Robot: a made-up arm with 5 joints.
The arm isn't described. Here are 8 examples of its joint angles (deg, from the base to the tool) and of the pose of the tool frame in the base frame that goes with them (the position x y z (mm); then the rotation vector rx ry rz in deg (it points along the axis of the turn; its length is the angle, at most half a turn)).
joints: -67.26 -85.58 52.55 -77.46 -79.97
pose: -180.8 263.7 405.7 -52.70 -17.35 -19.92
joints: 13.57 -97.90 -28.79 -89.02 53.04
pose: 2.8 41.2 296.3 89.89 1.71 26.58
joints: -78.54 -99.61 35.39 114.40 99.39
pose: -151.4 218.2 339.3 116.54 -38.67 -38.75
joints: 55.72 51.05 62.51 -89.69 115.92
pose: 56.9 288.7 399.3 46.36 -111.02 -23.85
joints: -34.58 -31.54 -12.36 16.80 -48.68
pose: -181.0 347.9 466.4 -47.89 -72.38 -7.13
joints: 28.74 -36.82 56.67 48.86 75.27
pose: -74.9 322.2 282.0 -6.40 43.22 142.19
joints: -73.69 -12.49 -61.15 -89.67 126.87
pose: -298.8 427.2 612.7 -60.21 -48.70 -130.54
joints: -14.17 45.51 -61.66 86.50 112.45
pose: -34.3 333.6 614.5 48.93 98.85 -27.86
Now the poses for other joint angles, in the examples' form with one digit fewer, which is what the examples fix.
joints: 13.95 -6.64 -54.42 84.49 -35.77
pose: 10 310 360 -0.6 -80.6 -32.3
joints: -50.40 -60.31 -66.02 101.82 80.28
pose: -102 344 461 17.9 -2.7 -30.7
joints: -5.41 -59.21 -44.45 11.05 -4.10
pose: -25 300 339 -99.8 -48.3 -15.8
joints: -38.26 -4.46 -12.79 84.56 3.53
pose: -229 355 509 40.9 -46.6 -71.5
